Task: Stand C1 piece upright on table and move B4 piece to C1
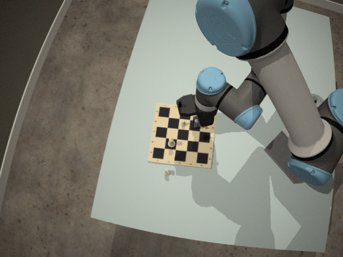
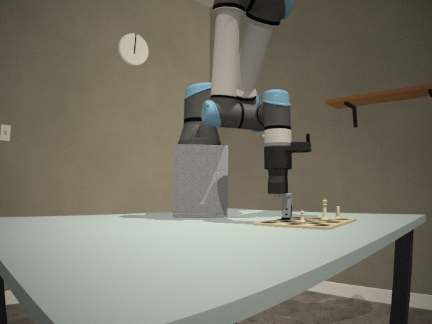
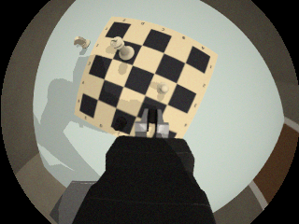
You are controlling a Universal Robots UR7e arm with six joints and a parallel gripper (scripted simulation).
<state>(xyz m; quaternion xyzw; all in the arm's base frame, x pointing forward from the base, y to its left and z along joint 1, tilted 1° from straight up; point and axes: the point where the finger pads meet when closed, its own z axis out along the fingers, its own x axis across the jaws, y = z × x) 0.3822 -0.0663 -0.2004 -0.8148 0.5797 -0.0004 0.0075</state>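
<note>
Right now the white pawn is 4 cm ahead of my hand and 2 cm below it. Also, from my hand: white king (8 cm to the left, 8 cm ahead); then chessboard (4 cm to the left, 4 cm ahead, 3 cm below).
</note>
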